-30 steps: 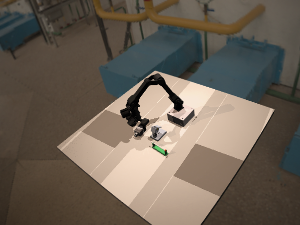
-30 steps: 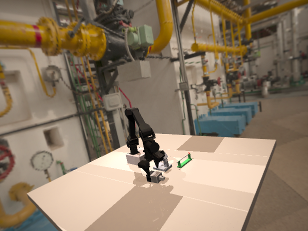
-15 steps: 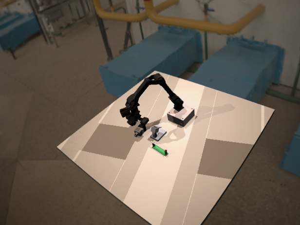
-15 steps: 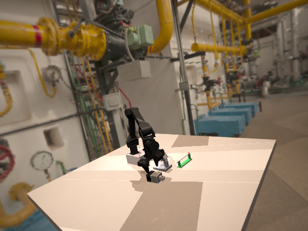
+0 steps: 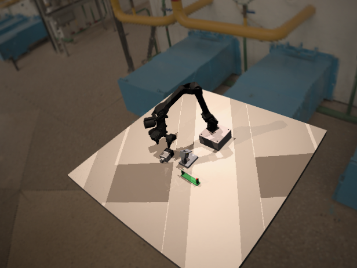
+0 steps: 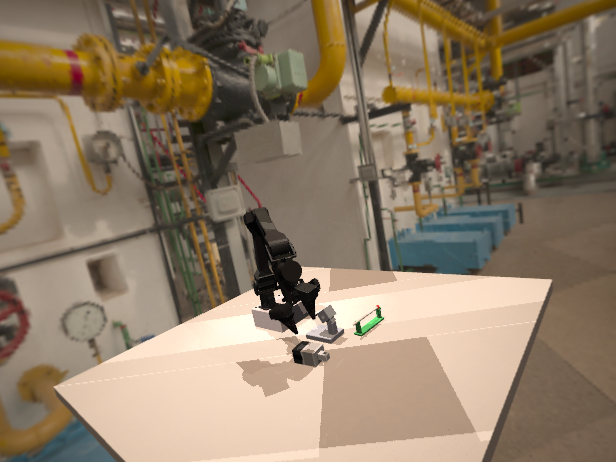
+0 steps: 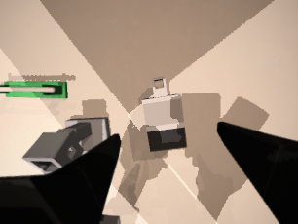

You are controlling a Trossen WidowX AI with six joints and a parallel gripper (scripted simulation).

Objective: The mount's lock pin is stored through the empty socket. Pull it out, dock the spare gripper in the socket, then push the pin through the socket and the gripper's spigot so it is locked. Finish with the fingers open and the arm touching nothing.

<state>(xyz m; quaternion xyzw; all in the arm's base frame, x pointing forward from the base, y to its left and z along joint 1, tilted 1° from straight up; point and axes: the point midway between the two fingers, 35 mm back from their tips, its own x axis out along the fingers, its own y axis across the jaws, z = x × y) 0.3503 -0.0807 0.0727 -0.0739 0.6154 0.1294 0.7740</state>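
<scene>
The spare gripper is 9 cm below my gripper tip. Also, from my gripper tip: grey mount (13 cm to the left, 8 cm behind, 6 cm below); then green cradle (26 cm to the left, 9 cm below).
</scene>
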